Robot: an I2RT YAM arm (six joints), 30 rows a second.
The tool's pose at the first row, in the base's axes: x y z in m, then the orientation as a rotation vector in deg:
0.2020 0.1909 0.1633 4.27 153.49 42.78
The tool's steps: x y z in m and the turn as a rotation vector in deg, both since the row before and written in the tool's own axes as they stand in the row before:
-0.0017 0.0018 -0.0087 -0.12 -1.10 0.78
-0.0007 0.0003 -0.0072 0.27 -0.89 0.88
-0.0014 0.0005 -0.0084 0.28 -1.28 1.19
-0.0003 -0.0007 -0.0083 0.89 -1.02 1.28
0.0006 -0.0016 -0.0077 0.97 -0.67 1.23
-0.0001 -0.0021 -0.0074 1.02 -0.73 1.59
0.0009 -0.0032 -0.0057 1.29 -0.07 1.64
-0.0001 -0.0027 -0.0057 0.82 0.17 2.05
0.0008 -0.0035 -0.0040 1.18 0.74 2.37
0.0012 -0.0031 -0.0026 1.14 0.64 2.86
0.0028 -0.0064 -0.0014 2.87 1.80 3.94
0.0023 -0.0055 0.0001 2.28 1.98 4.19
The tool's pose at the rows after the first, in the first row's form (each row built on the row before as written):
0.2004 0.1879 0.1717 5.67 152.52 42.92
0.1984 0.1845 0.1778 7.22 151.91 42.62
0.1964 0.1806 0.1851 9.31 150.95 42.31
0.1933 0.1760 0.1913 11.59 150.47 41.30
0.1895 0.1713 0.1963 13.71 150.32 40.26
0.1863 0.1662 0.2011 16.33 150.12 39.25
0.1827 0.1613 0.2037 18.91 150.62 38.10
0.1799 0.1567 0.2070 21.85 151.10 37.76
0.1769 0.1524 0.2083 25.22 152.22 37.24
0.1741 0.1493 0.2086 29.30 153.12 36.85
0.1694 0.1446 0.2060 35.18 155.65 34.92
0.1656 0.1412 0.2030 41.37 157.84 33.81

